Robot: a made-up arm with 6 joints.
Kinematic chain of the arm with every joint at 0, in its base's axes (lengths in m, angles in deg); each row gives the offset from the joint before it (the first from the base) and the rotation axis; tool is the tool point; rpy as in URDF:
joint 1: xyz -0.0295 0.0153 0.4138 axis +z
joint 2: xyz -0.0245 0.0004 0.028 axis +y
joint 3: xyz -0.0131 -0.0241 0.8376 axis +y
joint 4: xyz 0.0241 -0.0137 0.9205 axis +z
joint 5: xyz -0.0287 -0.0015 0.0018 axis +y
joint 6: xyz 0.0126 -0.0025 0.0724 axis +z
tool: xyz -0.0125 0.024 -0.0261 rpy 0 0 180
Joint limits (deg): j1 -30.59..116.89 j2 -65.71..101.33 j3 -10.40..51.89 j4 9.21..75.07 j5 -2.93..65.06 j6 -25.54..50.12
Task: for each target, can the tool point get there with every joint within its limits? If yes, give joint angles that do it. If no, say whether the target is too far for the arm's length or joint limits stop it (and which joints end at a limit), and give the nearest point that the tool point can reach.
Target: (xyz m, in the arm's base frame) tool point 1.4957 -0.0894 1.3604
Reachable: yes | joints -2.67 61.30 -2.65 49.74 9.31 -16.07
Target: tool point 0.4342 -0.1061 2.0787
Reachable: yes | joints -12.30 -0.74 33.32 33.69 39.19 -1.69
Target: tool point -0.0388 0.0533 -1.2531
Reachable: no: joint limits stop it (at a limit: joint 2, joint 3, joint 4, joint 5, joint 6) | nearest point -0.3111 1.1661 -0.5586 | short by 1.340 m
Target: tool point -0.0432 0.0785 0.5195
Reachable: no: joint limits stop it (at a limit: joint 3, joint 4, joint 5, joint 6) | nearest point -0.2750 1.1477 1.4728 | short by 1.451 m
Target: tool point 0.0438 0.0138 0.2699
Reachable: no: joint limits stop it (at a limit: joint 2, joint 3, joint 4, joint 5, joint 6) | nearest point 1.1550 -0.0089 -0.5586 | short by 1.386 m
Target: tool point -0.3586 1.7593 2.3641
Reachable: no: too far | nearest point -0.2543 1.2064 1.7630 | short by 0.823 m
